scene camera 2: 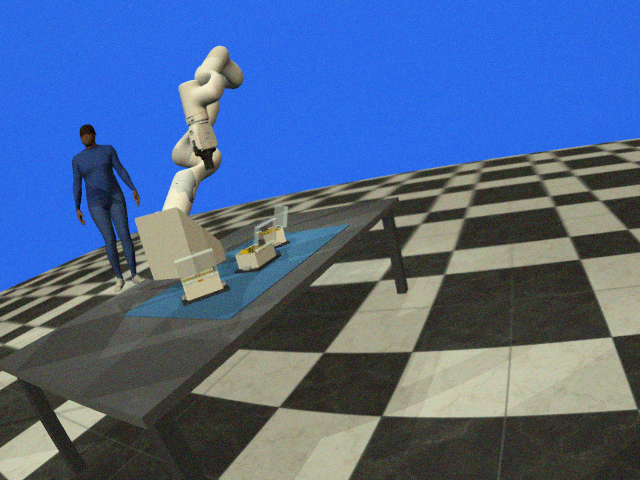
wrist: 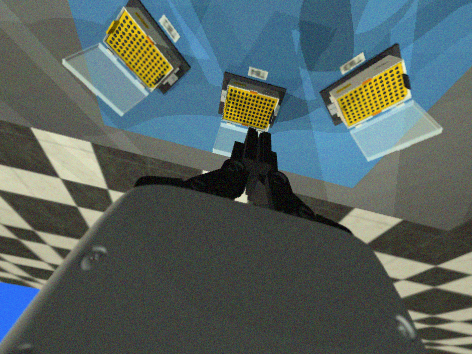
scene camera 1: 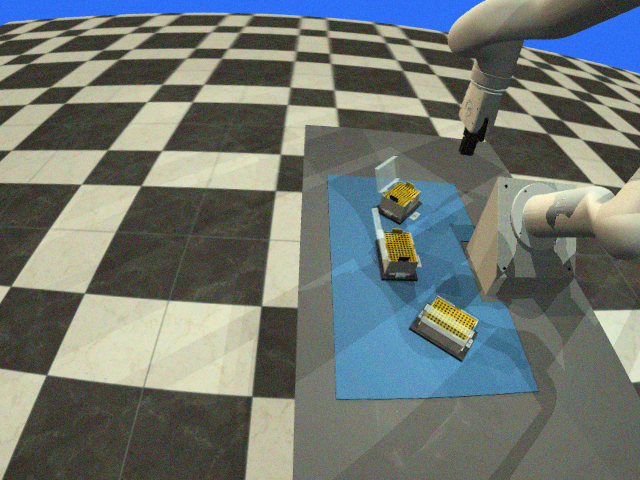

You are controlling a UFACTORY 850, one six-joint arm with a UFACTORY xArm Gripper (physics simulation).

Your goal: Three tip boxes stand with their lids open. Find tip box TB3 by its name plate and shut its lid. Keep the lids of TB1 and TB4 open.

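Note:
Three tip boxes with yellow racks stand on a blue mat [scene camera 1: 361, 361] [scene camera 2: 170, 304]: a far box [scene camera 1: 398, 206] [scene camera 2: 276, 236] [wrist: 139, 50], a middle box [scene camera 1: 399, 248] [scene camera 2: 256, 257] [wrist: 250, 106] and a near box [scene camera 1: 457, 315] [scene camera 2: 203, 289] [wrist: 372, 92]. Their clear lids all stand open: far lid [scene camera 1: 386, 174] [wrist: 102, 75], middle lid [scene camera 1: 378, 224] [wrist: 230, 137], near lid [scene camera 2: 193, 263] [wrist: 395, 130]. Name plates [wrist: 169, 28] [wrist: 258, 73] [wrist: 352, 63] lie beside them, too blurred to read; I cannot tell which is TB3. My gripper [scene camera 1: 466, 150] [scene camera 2: 208, 166] [wrist: 253, 146] is shut and empty, high above the table.
The mat lies on a grey table [scene camera 1: 315, 413] [scene camera 2: 124, 372]. The robot's pedestal [scene camera 1: 483, 248] [scene camera 2: 162, 248] stands beside the mat, on the side where the name plates lie. A person in blue [scene camera 2: 100, 175] stands behind the table in scene camera 2.

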